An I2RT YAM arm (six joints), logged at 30 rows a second.
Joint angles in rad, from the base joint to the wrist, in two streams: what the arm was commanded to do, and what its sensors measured. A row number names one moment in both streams.
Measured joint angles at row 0:
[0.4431, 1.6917, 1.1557, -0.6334, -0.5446, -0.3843]
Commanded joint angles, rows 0 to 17:
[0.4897, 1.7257, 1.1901, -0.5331, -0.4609, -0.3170]
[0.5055, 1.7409, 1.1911, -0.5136, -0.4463, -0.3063]
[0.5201, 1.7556, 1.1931, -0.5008, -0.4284, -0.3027]
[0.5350, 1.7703, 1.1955, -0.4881, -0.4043, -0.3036]
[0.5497, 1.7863, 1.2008, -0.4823, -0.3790, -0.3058]
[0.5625, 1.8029, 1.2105, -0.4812, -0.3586, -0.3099]
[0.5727, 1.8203, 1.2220, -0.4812, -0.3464, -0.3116]
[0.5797, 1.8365, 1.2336, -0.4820, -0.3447, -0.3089]
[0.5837, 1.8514, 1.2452, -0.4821, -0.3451, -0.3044]
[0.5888, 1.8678, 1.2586, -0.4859, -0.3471, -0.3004]
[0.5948, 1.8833, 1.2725, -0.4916, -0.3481, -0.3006]
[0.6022, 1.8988, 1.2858, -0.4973, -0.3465, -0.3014]
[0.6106, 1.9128, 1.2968, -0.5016, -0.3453, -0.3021]
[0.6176, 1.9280, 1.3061, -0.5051, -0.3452, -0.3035]
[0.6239, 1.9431, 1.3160, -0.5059, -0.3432, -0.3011]
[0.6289, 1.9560, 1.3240, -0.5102, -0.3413, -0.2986]
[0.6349, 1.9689, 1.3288, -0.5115, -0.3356, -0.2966]
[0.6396, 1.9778, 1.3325, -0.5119, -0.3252, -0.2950]
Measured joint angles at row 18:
[0.6270, 1.9648, 1.3071, -0.4942, -0.3511, -0.3058]
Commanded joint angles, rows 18 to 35:
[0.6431, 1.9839, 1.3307, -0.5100, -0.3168, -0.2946]
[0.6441, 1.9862, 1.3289, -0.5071, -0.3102, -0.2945]
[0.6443, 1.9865, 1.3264, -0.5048, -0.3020, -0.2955]
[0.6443, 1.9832, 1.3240, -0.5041, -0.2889, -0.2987]
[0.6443, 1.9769, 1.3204, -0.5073, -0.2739, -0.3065]
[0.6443, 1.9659, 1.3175, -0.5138, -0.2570, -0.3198]
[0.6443, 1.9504, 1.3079, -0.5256, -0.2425, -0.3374]
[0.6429, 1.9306, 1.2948, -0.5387, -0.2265, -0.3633]
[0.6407, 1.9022, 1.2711, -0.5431, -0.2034, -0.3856]
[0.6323, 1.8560, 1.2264, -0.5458, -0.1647, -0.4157]
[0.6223, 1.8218, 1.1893, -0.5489, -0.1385, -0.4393]
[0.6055, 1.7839, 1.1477, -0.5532, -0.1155, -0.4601]
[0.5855, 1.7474, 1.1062, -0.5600, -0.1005, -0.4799]
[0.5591, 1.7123, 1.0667, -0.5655, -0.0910, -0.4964]
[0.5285, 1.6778, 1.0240, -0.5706, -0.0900, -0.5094]
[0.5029, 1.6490, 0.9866, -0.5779, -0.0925, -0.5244]
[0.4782, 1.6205, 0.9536, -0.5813, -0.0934, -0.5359]
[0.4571, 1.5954, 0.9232, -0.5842, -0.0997, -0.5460]
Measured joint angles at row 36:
[0.5037, 1.6558, 0.9775, -0.5148, -0.1459, -0.4744]
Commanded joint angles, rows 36 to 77:
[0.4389, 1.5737, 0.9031, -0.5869, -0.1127, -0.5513]
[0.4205, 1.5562, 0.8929, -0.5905, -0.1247, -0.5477]
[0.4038, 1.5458, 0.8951, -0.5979, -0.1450, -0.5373]
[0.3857, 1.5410, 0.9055, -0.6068, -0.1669, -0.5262]
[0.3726, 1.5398, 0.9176, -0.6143, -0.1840, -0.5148]
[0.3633, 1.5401, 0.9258, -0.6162, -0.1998, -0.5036]
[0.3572, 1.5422, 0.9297, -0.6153, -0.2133, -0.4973]
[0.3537, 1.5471, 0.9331, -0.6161, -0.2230, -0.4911]
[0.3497, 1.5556, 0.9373, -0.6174, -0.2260, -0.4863]
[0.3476, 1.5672, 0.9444, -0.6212, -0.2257, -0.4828]
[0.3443, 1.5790, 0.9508, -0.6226, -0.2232, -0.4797]
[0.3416, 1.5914, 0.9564, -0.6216, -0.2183, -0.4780]
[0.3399, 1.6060, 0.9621, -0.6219, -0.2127, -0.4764]
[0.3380, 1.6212, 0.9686, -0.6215, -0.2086, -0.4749]
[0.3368, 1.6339, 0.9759, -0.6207, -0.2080, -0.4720]
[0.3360, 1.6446, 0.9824, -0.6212, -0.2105, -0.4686]
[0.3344, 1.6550, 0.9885, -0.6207, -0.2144, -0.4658]
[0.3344, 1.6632, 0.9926, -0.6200, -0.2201, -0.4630]
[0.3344, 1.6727, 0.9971, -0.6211, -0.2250, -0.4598]
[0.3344, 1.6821, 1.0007, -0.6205, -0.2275, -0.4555]
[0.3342, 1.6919, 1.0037, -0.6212, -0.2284, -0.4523]
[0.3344, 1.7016, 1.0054, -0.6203, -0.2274, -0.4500]
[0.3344, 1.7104, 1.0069, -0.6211, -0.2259, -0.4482]
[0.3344, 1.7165, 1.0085, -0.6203, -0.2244, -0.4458]
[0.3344, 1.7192, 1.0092, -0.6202, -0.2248, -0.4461]
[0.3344, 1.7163, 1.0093, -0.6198, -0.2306, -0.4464]
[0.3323, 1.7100, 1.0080, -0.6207, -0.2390, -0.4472]
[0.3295, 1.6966, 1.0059, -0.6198, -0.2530, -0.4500]
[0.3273, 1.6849, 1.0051, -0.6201, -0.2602, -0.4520]
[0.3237, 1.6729, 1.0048, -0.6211, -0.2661, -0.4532]
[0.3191, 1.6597, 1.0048, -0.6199, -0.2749, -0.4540]
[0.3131, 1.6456, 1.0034, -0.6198, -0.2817, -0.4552]
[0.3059, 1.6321, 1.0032, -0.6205, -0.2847, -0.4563]
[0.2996, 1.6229, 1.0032, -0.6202, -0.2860, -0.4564]
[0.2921, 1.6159, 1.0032, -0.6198, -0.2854, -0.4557]
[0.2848, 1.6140, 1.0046, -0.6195, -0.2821, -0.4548]
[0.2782, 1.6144, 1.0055, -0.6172, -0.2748, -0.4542]
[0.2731, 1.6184, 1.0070, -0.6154, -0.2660, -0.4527]
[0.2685, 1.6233, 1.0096, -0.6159, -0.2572, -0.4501]
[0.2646, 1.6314, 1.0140, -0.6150, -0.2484, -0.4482]
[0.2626, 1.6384, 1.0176, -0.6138, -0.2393, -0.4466]
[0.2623, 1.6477, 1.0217, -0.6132, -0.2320, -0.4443]
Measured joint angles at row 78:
[0.2680, 1.6505, 0.9977, -0.5987, -0.2489, -0.4530]
